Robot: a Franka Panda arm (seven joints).
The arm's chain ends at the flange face. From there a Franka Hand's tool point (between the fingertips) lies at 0.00 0.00 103.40 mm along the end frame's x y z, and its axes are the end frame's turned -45 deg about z.
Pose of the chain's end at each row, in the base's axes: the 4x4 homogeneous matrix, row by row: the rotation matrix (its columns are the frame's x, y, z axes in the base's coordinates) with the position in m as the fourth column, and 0 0 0 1 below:
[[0.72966 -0.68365 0.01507 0.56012], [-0.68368 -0.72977 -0.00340 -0.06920], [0.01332 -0.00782 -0.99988 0.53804], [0 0 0 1]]
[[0.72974 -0.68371 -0.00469 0.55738], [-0.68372 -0.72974 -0.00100 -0.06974], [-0.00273 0.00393 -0.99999 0.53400], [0 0 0 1]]
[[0.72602 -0.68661 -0.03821 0.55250], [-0.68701 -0.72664 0.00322 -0.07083], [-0.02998 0.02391 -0.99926 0.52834], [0 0 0 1]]
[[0.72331 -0.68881 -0.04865 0.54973], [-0.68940 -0.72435 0.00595 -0.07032], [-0.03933 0.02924 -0.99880 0.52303], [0 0 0 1]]
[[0.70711 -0.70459 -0.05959 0.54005], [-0.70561 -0.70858 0.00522 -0.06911], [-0.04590 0.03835 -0.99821 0.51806], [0 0 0 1]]
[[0.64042 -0.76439 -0.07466 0.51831], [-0.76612 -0.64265 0.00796 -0.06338], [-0.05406 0.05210 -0.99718 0.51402], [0 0 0 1]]
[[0.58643 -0.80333 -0.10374 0.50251], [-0.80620 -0.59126 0.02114 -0.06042], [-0.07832 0.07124 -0.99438 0.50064], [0 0 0 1]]
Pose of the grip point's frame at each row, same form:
[[0.99936 0.03253 0.01507 0.56168], [0.03259 -0.99946 -0.00340 -0.06955], [0.01495 0.00389 -0.99988 0.43465], [0 0 0 1]]
[[0.99946 0.03255 -0.00469 0.55690], [0.03254 -0.99947 -0.00100 -0.06984], [-0.00471 0.00085 -0.99999 0.43060], [0 0 0 1]]
[[0.99888 0.02787 -0.03821 0.54855], [0.02802 -0.99960 0.00322 -0.07050], [-0.03811 -0.00429 -0.99926 0.42502], [0 0 0 1]]
[[0.99852 0.02440 -0.04865 0.54470], [0.02471 -0.99967 0.00595 -0.06970], [-0.04849 -0.00713 -0.99880 0.41975], [0 0 0 1]]
[[0.99822 0.00178 -0.05959 0.53389], [0.00210 -0.99998 0.00522 -0.06857], [-0.05957 -0.00534 -0.99821 0.41485], [0 0 0 1]]
[[0.99335 -0.08766 -0.07466 0.51059], [-0.08731 -0.99615 0.00796 -0.06256], [-0.07507 -0.00139 -0.99718 0.41091], [0 0 0 1]]
[[0.98271 -0.15337 -0.10374 0.49178], [-0.15199 -0.98815 0.02114 -0.05823], [-0.10575 -0.00501 -0.99438 0.39782], [0 0 0 1]]

